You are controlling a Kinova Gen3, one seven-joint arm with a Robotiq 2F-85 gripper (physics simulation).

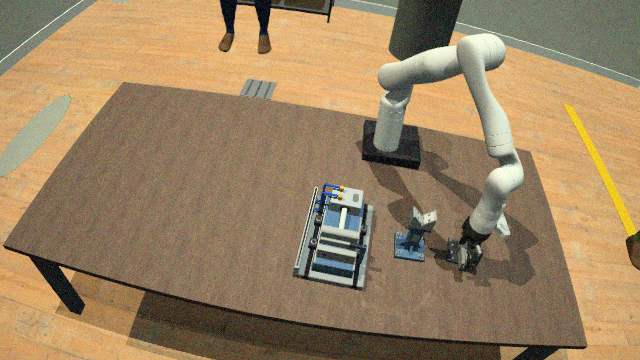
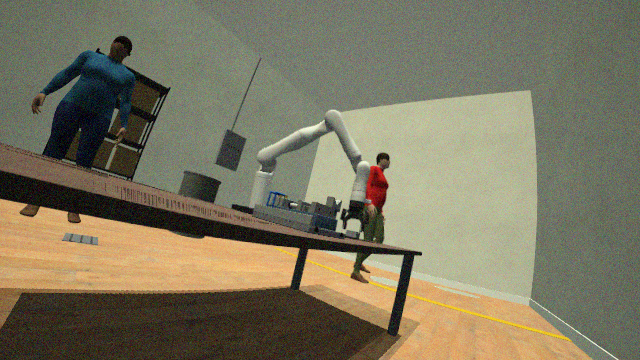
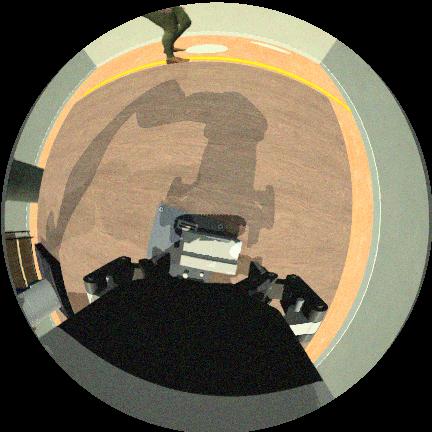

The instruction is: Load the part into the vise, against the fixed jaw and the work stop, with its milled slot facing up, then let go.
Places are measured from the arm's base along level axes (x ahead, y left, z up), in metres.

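Where they show: gripper, fingertip midpoint: [image 1: 463,255] [image 2: 352,230] [image 3: 208,266]; arm's base, origin of the base link: [image 1: 385,143] [image 3: 52,293].
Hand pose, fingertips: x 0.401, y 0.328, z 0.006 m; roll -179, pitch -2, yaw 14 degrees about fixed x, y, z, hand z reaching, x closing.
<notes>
Each offset is from my fingertips to the top centre of the thing. "*": to the spot under its first point.
The part @(dx -0.003, dy +0.014, dz -0.001 m) [image 1: 457,255] [image 3: 209,252] is a small light grey block. It rests on a grey plate @(dx -0.038, dy +0.002, dz -0.030 m) [image 3: 163,235] near the table's front right. My gripper [image 1: 467,258] [image 2: 353,220] [image 3: 208,266] is open and holds nothing. It hangs low over the part, with one finger spread out to each side of it. The blue and grey vise @(dx +0.059, dy -0.379, dz +0.060 m) [image 1: 336,239] [image 2: 295,216] stands to the left of the part, with its jaws apart and nothing between them. I cannot tell which way the part's slot faces.
A V-shaped holder on a blue base @(* dx +0.018, dy -0.176, dz +0.054 m) [image 1: 413,232] stands between the vise and the part. The arm's black base [image 1: 391,150] is at the back. A person in red [image 2: 376,188] stands just beyond the table's right end. A person in blue [image 2: 89,98] stands at the far side.
</notes>
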